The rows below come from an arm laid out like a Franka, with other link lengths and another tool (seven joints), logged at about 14 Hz.
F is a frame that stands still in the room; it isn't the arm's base.
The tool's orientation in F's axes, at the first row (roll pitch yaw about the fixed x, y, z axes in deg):
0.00, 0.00, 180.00
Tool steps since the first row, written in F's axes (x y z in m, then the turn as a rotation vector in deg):
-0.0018, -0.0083, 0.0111, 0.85, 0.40, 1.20
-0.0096, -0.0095, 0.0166, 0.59, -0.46, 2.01
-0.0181, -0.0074, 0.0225, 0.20, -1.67, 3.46
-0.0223, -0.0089, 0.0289, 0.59, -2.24, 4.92
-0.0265, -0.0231, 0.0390, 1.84, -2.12, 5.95
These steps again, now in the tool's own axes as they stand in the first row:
0.0018, 0.0083, 0.0111, -0.85, -0.40, 1.20
0.0096, 0.0095, 0.0166, -0.59, 0.46, 2.01
0.0181, 0.0074, 0.0225, -0.20, 1.67, 3.46
0.0223, 0.0089, 0.0289, -0.59, 2.24, 4.92
0.0265, 0.0231, 0.0390, -1.84, 2.12, 5.95

